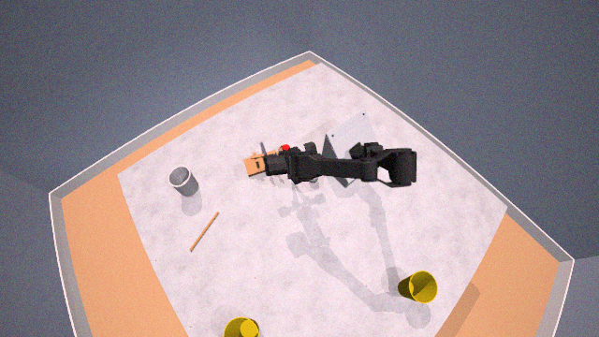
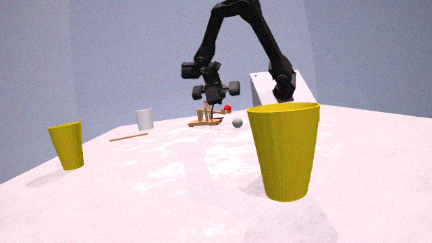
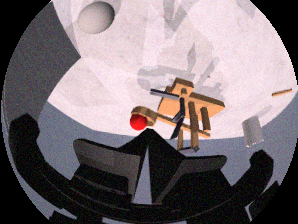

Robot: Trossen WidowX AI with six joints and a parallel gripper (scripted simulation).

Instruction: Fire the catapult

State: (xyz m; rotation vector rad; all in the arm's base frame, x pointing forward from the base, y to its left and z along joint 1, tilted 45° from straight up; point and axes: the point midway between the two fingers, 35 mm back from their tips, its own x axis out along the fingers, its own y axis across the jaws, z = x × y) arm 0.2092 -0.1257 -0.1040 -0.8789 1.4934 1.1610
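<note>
The red ball lies 3 cm behind my gripper tip, 3 cm to the right of it and 3 cm below it. The rest, counted from my gripper tip: white mug (37 cm ahead, 19 cm to the right, 6 cm below); grey ball (4 cm behind, 12 cm to the left, 7 cm below); wooden catapult (4 cm ahead, 4 cm to the right, 4 cm below).
</note>
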